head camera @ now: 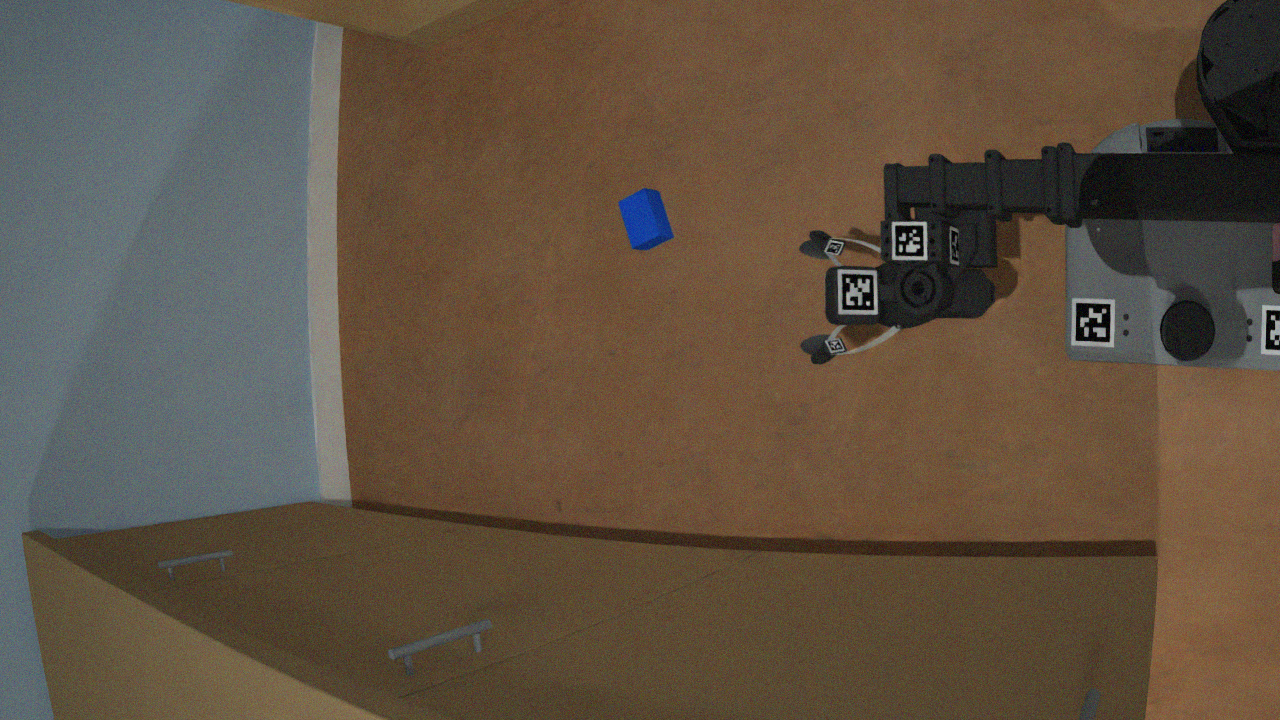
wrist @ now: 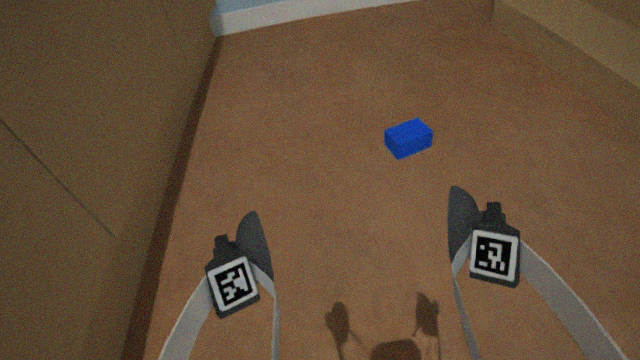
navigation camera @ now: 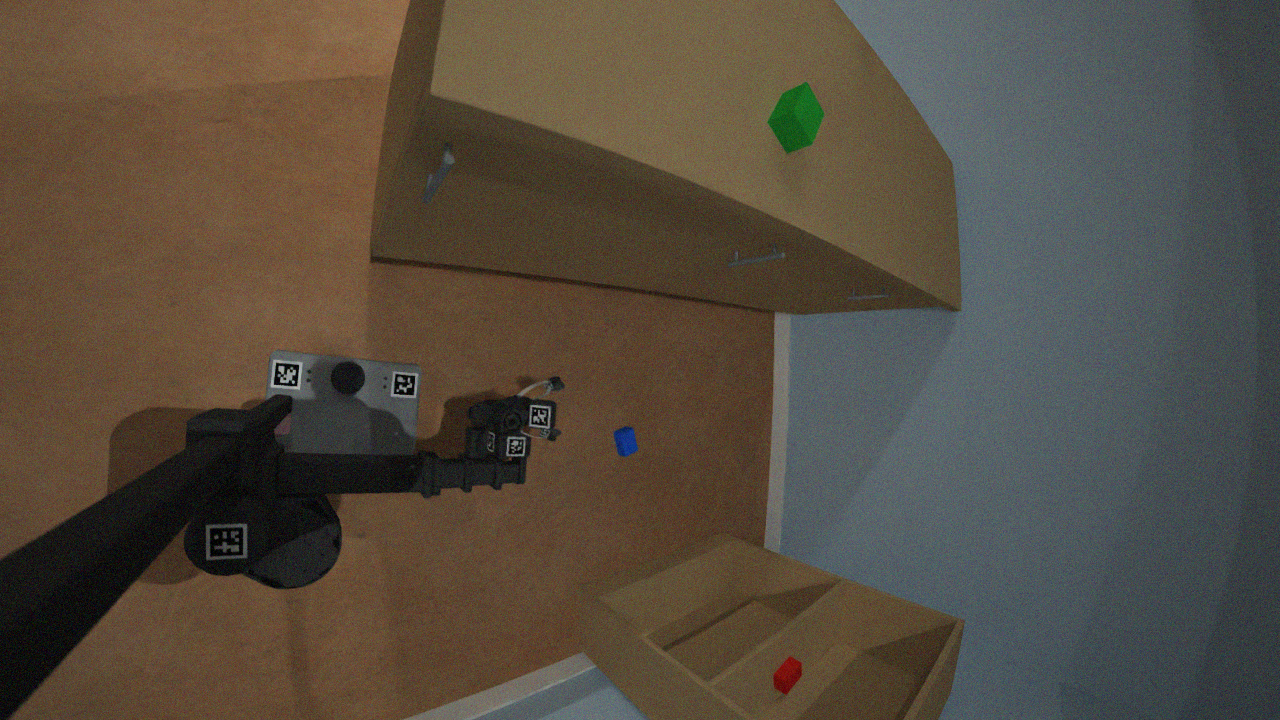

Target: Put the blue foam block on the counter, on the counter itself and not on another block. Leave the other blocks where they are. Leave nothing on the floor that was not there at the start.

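Where they show: gripper, fingertip midpoint: (head camera: 809, 297) (navigation camera: 558, 408); robot's base at its link origin: (head camera: 1183, 327) (navigation camera: 348, 376).
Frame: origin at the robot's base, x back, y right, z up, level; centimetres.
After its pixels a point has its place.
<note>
The blue foam block (head camera: 645, 219) {x 15.6, y 90.3, z 4.6 cm} (navigation camera: 625, 441) {x 15.5, y 90.0, z 4.6 cm} (wrist: 408, 138) lies on the floor ahead of my fingertips, a little to the right in the wrist view. My gripper (head camera: 817, 296) {x 1.8, y 45.4, z 36.1 cm} (navigation camera: 556, 409) {x 1.8, y 45.4, z 36.1 cm} (wrist: 355, 225) {x 1.8, y 45.4, z 36.1 cm} is open and empty, above the floor and apart from the block. The counter (head camera: 760, 626) {x -33.3, y 43.5, z 48.8 cm} (navigation camera: 626, 71) {x -39.1, y 19.6, z 91.0 cm} (wrist: 90, 100) is a long wooden cabinet with bar handles, at the bottom of the head view and on the left in the wrist view. A green block (navigation camera: 795, 118) {x -45.6, y 46.1, z 95.2 cm} sits on its top. A red block (navigation camera: 787, 675) {x 80.4, y 112.4, z 68.0 cm} is at the open wooden unit.
The open wooden unit (navigation camera: 635, 662) {x 81.5, y 78.9, z 34.8 cm} with compartments stands across the floor from the counter. A blue wall with a pale baseboard (head camera: 328, 268) {x 10.4, y 188.9, z 2.9 cm} (navigation camera: 778, 429) {x 11.8, y 189.0, z 4.2 cm} (wrist: 300, 12) closes off the far end, beyond the blue block. My base (head camera: 1136, 277) {x 6.0, y 7.1, z 16.0 cm} (navigation camera: 344, 425) {x 10.6, y 0.1, z 16.0 cm} stands behind the gripper.
</note>
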